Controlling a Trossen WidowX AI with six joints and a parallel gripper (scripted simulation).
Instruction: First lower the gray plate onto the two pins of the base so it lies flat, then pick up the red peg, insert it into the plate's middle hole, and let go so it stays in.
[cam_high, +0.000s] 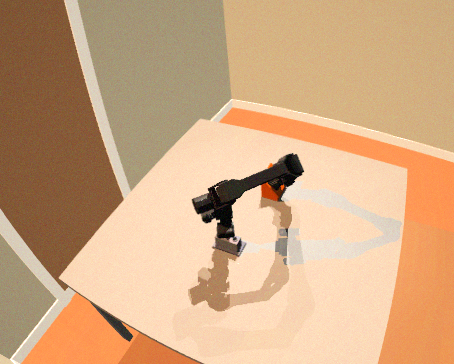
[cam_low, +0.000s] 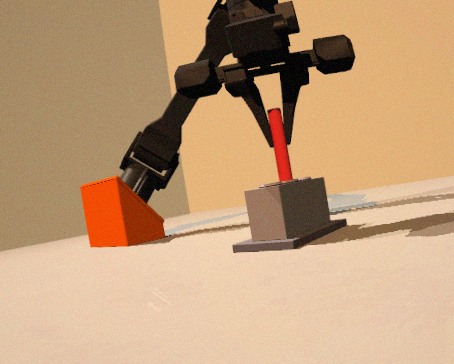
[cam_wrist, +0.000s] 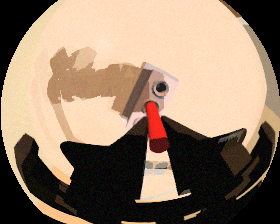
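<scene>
Now: the red peg right at my gripper tip. The rest, counted from my gripper tip: gray base: 90 mm below; then gray plate: 50 mm below.
</scene>
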